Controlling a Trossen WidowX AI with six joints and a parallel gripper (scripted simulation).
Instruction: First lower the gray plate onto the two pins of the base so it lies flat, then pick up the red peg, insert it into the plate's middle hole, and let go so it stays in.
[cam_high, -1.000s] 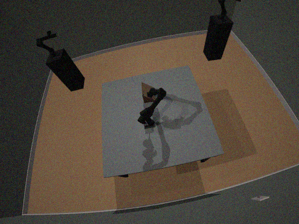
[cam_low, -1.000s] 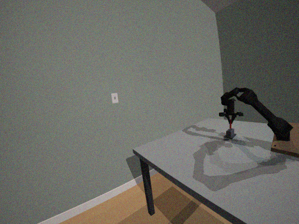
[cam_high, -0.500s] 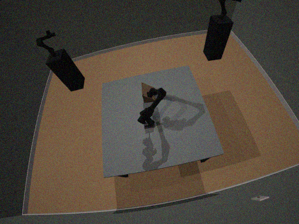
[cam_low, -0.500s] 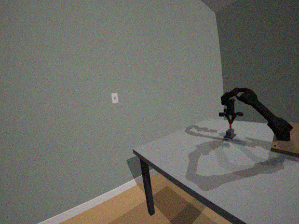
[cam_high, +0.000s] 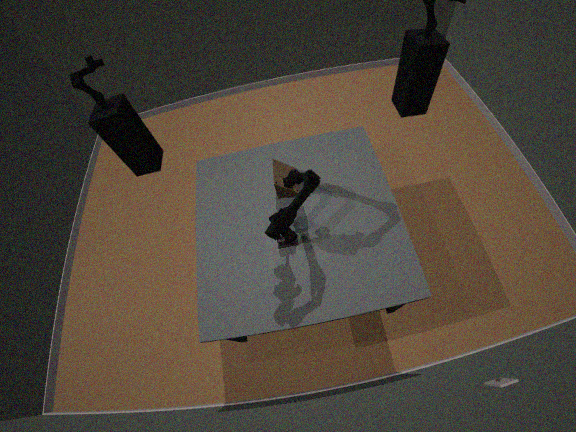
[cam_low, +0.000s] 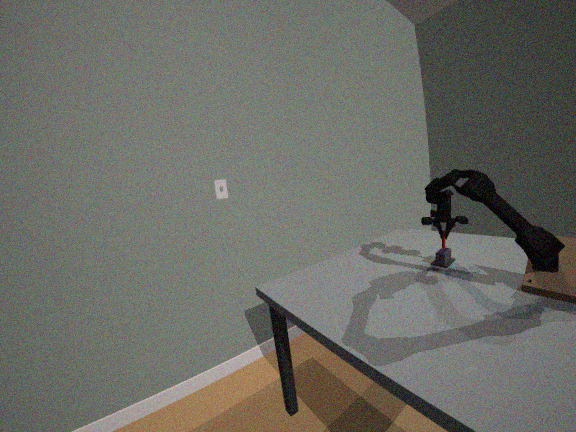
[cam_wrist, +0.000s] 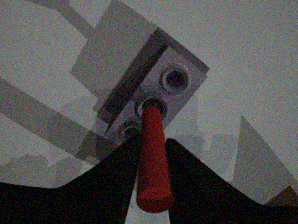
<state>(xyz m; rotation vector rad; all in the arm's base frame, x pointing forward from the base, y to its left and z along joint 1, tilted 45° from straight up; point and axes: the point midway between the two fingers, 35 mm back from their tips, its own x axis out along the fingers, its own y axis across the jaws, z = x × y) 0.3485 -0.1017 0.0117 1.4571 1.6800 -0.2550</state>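
Right now my gripper tip is 70 mm above the gray plate. The rest, counted from my gripper tip: red peg: right at my gripper tip; then dark base: 100 mm below.
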